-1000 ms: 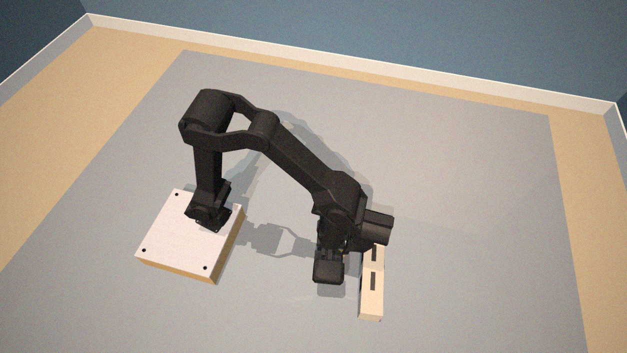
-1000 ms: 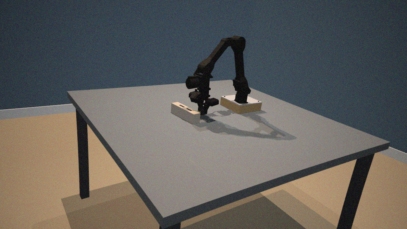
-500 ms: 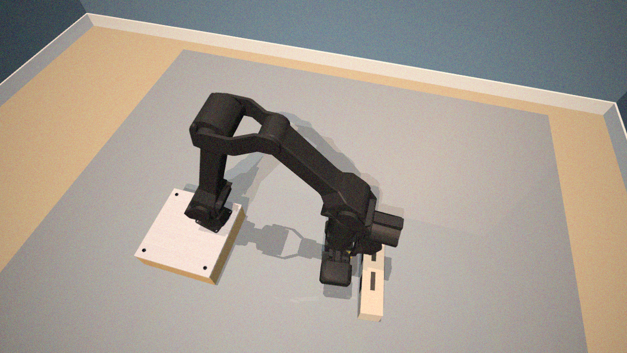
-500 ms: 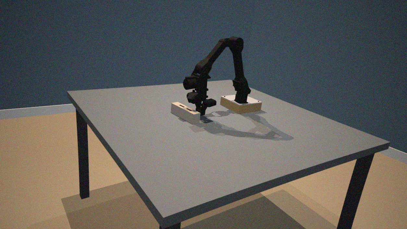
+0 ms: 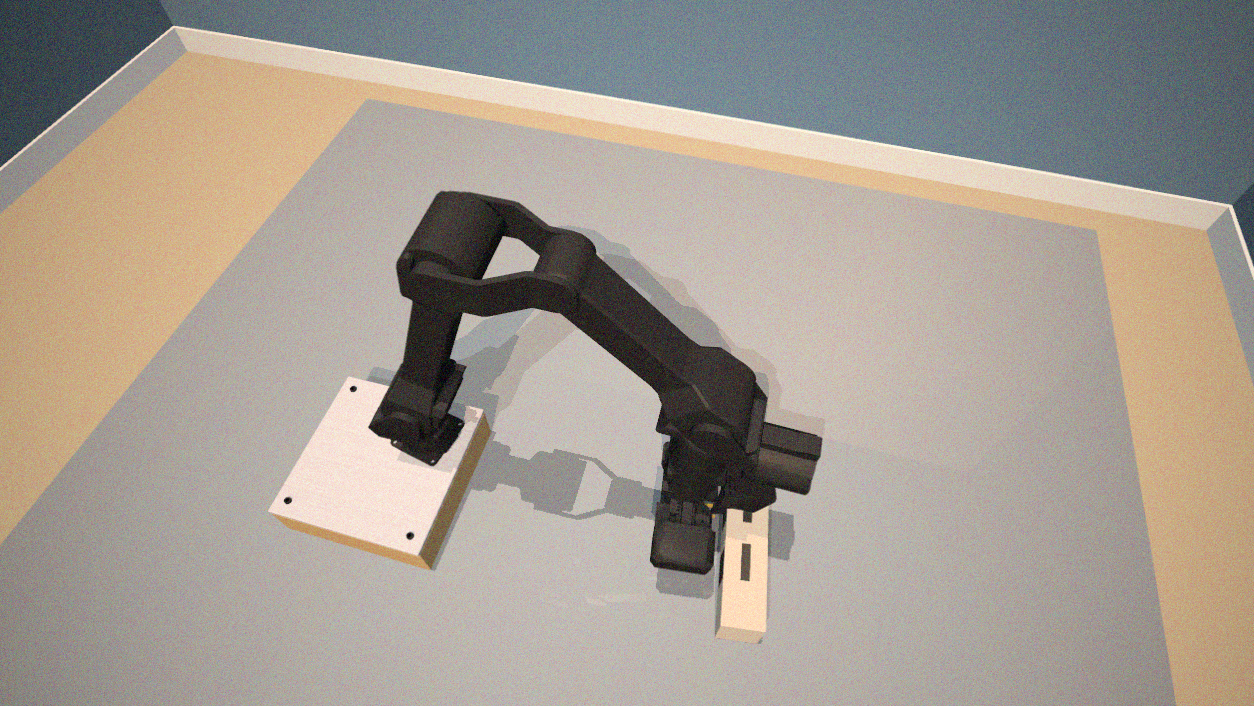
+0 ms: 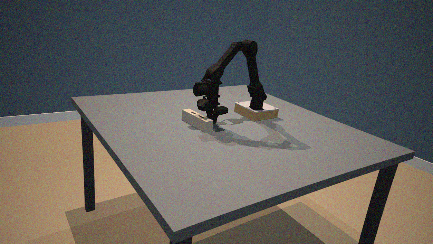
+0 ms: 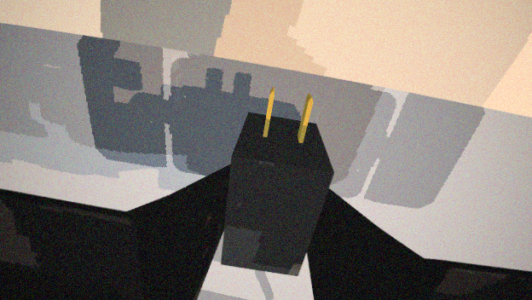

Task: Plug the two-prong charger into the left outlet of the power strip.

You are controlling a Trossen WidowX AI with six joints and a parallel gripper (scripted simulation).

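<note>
The black two-prong charger lies 20 mm ahead of my gripper tip, 10 mm to the left of it and 10 mm above it.
</note>
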